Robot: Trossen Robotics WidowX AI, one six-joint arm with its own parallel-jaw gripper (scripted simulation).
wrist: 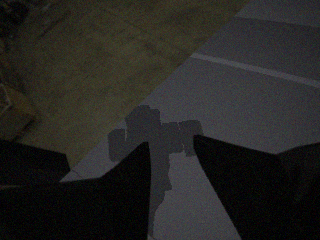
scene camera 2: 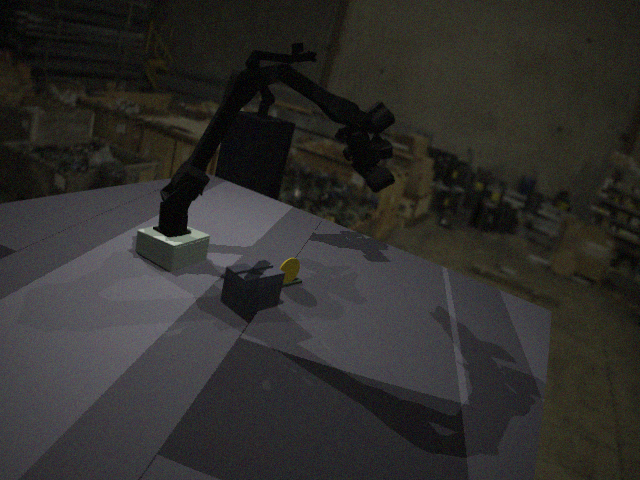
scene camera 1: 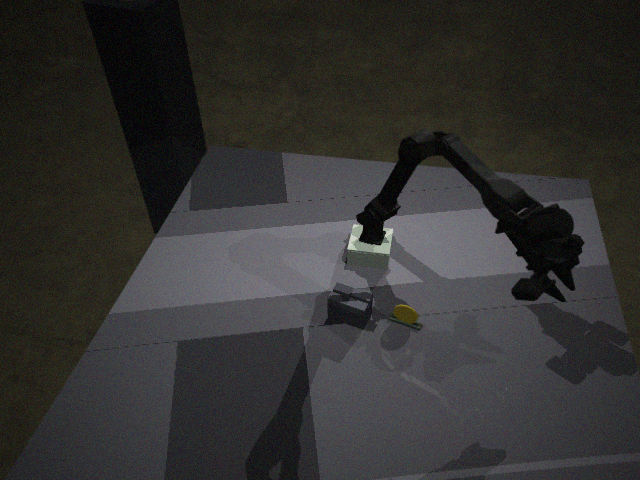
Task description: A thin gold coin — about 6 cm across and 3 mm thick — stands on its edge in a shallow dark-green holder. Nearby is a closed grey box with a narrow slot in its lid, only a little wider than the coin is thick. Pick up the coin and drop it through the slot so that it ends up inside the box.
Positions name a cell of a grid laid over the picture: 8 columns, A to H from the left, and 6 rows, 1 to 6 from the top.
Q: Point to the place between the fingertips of my gripper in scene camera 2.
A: At E3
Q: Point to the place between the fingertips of my gripper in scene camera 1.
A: At H4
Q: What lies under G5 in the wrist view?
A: My gripper.
